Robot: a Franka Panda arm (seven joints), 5 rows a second.
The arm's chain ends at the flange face. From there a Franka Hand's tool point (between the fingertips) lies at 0.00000 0.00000 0.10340 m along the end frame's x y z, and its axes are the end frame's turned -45 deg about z.
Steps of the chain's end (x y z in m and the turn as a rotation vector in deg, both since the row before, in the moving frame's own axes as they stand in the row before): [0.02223 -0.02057 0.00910 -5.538 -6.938 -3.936]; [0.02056 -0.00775 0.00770 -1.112 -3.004 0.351]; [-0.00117 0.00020 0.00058 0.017 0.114 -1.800]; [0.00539 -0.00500 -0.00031 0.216 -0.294 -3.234]
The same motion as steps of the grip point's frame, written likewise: [0.01436 -0.00006 0.00786 0.990 -8.822 -3.936]; [0.01478 0.00663 0.00754 1.338 -2.910 0.351]; [-0.00080 -0.00056 0.00058 -0.069 0.093 -1.800]; [0.00723 -0.00037 -0.00031 0.361 -0.055 -3.234]
